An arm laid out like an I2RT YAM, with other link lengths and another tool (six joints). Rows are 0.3 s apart.
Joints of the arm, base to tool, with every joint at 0 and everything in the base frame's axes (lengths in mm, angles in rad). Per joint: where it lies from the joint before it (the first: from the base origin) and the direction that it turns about. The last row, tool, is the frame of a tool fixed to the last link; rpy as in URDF.
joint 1: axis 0 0 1 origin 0 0 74.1
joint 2: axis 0 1 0 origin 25.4 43.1 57.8
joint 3: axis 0 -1 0 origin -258.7 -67.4 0
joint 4: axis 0 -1 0 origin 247.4 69.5 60.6
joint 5: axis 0 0 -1 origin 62.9 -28.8 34.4
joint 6: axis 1 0 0 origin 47.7 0 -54.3
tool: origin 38 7 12 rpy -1.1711 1.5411 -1.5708
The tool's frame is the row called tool.
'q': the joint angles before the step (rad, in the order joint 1, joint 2, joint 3, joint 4, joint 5, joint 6). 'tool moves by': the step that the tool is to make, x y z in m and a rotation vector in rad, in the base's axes. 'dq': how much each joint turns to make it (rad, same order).
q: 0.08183 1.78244 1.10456 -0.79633 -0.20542 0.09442
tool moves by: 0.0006 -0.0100 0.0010 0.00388 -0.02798 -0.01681
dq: -0.03329 -0.01866 -0.01998 0.02609 -0.00383 -0.01651
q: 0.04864 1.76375 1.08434 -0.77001 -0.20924 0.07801
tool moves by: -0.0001 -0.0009 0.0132 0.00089 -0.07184 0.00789
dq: -0.00308 -0.05710 -0.01533 0.02765 0.00076 -0.01147
